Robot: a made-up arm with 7 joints.
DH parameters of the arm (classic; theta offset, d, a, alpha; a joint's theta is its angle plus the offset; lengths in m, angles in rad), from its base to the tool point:
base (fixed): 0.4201 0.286 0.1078 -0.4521
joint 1: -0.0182 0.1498 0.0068 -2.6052
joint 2: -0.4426 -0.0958 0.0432 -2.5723
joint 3: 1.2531 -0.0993 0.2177 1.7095
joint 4: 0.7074 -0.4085 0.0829 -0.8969
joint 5: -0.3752 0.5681 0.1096 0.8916
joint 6: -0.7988 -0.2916 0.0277 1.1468
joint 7: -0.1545 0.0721 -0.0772 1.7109
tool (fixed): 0.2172 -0.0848 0 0
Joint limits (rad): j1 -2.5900..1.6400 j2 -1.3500..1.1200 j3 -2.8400..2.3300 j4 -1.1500..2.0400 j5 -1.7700..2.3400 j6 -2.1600..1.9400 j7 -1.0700..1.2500
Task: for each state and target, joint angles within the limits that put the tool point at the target. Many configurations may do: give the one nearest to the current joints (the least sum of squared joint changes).
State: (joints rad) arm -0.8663 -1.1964 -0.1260 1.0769 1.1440 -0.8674 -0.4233
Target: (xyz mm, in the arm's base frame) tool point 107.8 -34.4 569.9
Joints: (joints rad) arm -0.7238 -1.3500 -0.0388 0.3320 2.0733 -1.3493 -1.0238
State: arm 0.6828 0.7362 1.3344 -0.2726 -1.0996 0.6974 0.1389
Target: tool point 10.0 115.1 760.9
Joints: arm 0.3952 1.1200 1.3420 -0.2555 -1.6956 0.8869 -0.2765
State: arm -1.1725 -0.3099 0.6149 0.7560 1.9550 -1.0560 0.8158
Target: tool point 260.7 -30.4 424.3
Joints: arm -1.0537 -0.5737 0.9835 0.4058 2.0481 -1.0382 0.7393
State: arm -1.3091 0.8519 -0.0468 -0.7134 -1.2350 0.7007 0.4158
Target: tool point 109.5 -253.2 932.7
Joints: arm -1.2474 1.1200 -0.6259 -1.0214 -1.2693 0.6251 0.3788
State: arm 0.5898 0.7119 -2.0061 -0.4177 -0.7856 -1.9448 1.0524
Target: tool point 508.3 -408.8 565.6
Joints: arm 0.2512 1.0341 -2.1762 -0.4561 -0.6776 -1.9113 1.1204
